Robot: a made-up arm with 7 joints.
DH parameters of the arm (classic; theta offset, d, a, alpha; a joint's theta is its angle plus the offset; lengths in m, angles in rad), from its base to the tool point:
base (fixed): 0 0 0 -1.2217
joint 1: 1.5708 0 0 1.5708
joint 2: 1.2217 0 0 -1.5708
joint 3: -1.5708 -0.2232 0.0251 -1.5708
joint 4: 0 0 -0.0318 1.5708
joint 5: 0 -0.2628 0 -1.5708
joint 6: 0 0 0 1.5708
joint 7: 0 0 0 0
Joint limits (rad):
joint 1: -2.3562..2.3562
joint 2: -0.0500..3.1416
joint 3: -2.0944..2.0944
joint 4: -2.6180..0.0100
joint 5: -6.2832..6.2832
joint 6: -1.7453..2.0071
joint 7: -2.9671..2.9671
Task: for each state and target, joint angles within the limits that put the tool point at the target. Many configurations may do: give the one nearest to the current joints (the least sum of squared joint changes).
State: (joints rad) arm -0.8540 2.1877 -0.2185 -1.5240 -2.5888 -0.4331 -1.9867
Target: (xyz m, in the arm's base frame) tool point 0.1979 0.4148 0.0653
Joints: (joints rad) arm -0.3472 1.8956 -0.6975 -0.8782 -2.5888 -0.4331 -1.9867
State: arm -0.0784 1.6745 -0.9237 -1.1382 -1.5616 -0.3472 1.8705
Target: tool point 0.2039 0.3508 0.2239
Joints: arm 0.0634 2.3304 -0.3291 -0.8882 -1.5616 -0.3472 1.8705
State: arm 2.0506 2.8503 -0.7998 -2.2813 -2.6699 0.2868 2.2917
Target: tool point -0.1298 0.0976 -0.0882
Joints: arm 2.1078 2.6417 -0.4471 -2.6162 -2.6699 0.2868 2.2917
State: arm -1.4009 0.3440 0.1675 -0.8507 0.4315 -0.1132 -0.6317
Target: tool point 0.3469 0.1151 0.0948
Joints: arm -0.8946 0.3741 0.4841 -1.6167 0.4315 -0.1132 -0.6317
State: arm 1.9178 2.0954 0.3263 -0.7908 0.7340 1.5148 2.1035
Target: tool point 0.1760 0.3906 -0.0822
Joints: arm 1.5716 2.0114 0.6010 -1.1761 0.7340 1.5148 2.1035
